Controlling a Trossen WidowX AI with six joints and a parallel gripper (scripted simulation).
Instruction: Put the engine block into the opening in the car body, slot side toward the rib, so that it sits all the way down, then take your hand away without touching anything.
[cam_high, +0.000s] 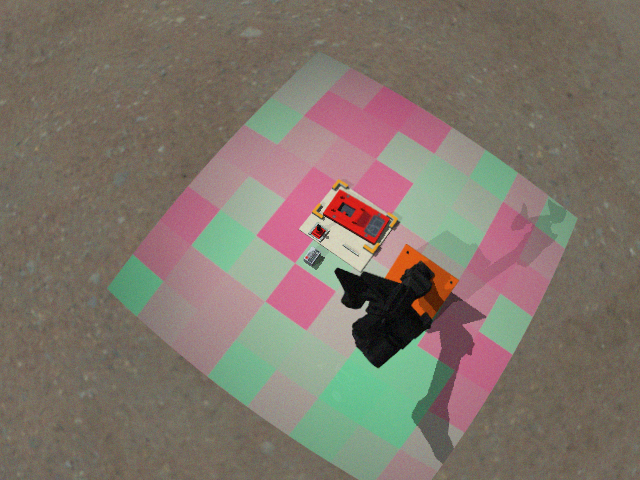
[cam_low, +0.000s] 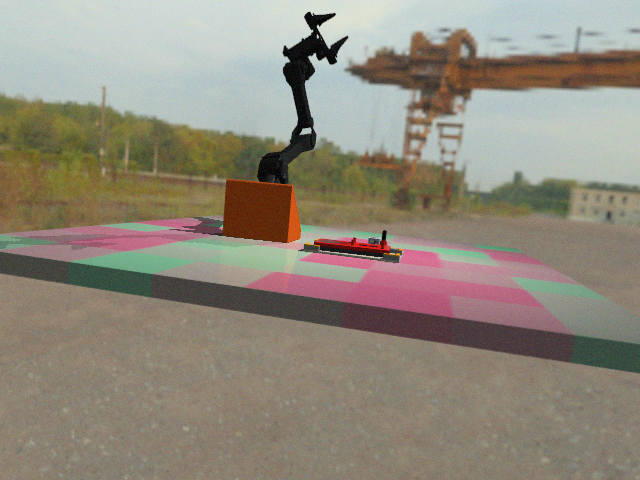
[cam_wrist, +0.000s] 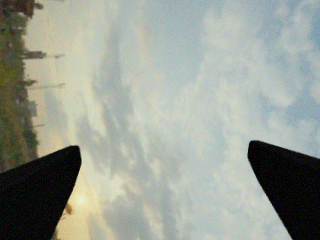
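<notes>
The grey engine block is 230 mm ahead of my gripper tip, 170 mm to the right of it and 720 mm below it.
</notes>
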